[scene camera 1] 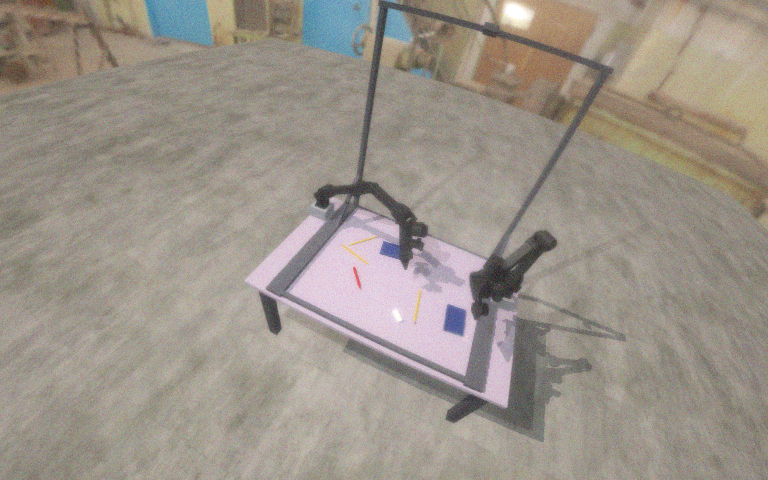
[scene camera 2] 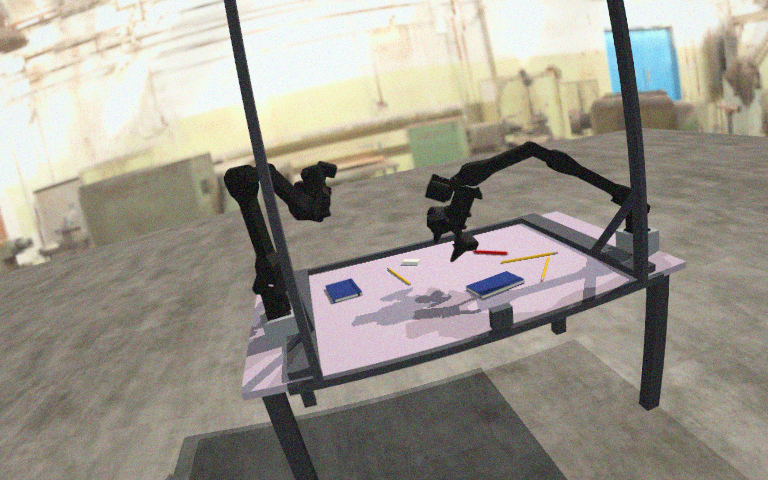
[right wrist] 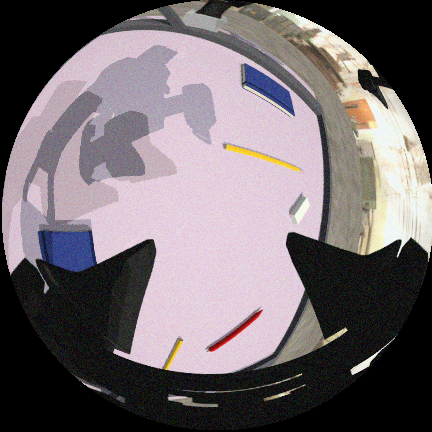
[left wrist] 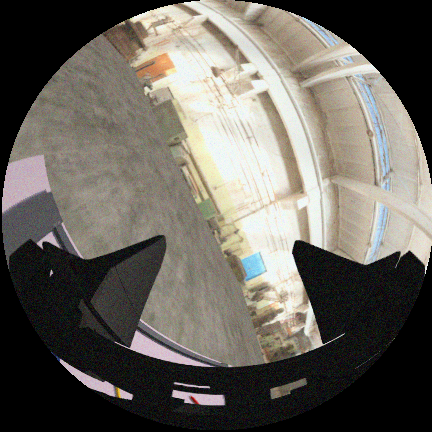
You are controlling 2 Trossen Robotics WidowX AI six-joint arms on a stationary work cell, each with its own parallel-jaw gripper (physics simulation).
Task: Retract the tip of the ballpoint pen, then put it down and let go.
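Where they show: left gripper, fingertip midpoint: (scene camera 1: 475,310) (left wrist: 231,245); right gripper, fingertip midpoint: (scene camera 1: 405,266) (scene camera 2: 443,252) (right wrist: 221,243); left arm's base, link origin: (scene camera 2: 278,313); right arm's base, link origin: (scene camera 1: 322,204).
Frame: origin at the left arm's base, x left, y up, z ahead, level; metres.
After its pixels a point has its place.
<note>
A red ballpoint pen (scene camera 1: 356,277) @[x 0.127, y -0.061, z 0.710 m] (scene camera 2: 490,252) @[x 0.118, y -0.063, z 0.708 m] (left wrist: 194,400) @[x 0.153, y -0.061, z 0.687 m] (right wrist: 235,331) @[x 0.121, y -0.062, z 0.704 m] lies flat on the pink table top; its tip is too small to judge. My right gripper (scene camera 1: 411,255) @[x 0.036, y 0.018, z 0.503 m] (scene camera 2: 445,250) @[x 0.036, y 0.018, z 0.503 m] (right wrist: 221,243) @[x 0.036, y 0.018, z 0.503 m] is open and empty, pointing down above the table. In the right wrist view the pen lies below the gap between the fingertips, towards the bottom. My left gripper (scene camera 1: 476,297) @[x 0.347, y 0.248, z 0.250 m] (scene camera 2: 323,189) @[x 0.347, y 0.248, z 0.250 m] (left wrist: 231,245) @[x 0.347, y 0.248, z 0.250 m] is open and empty, raised high at the table's end and facing outward, well away from the pen.
Blue notebooks (scene camera 1: 454,319) @[x 0.196, y -0.058, z 0.223 m] (scene camera 2: 495,284) (right wrist: 267,90) @[x 0.177, y -0.058, z 0.242 m], yellow pencils (scene camera 1: 417,307) @[x 0.187, y -0.063, z 0.399 m] (scene camera 2: 398,276) @[x 0.171, y -0.065, z 0.397 m] (right wrist: 262,157) @[x 0.151, y -0.064, z 0.403 m] and a white eraser (scene camera 1: 397,315) @[x 0.261, y -0.058, z 0.479 m] (scene camera 2: 410,262) @[x 0.251, y -0.061, z 0.473 m] (right wrist: 300,210) @[x 0.252, y -0.058, z 0.481 m] lie on the table. Two pencils lie near the pen. A dark frame (scene camera 1: 369,107) @[x -0.373, y 0.544, z 0.877 m] (scene camera 2: 628,107) @[x -0.392, y 0.379, z 0.872 m] rises along one side.
</note>
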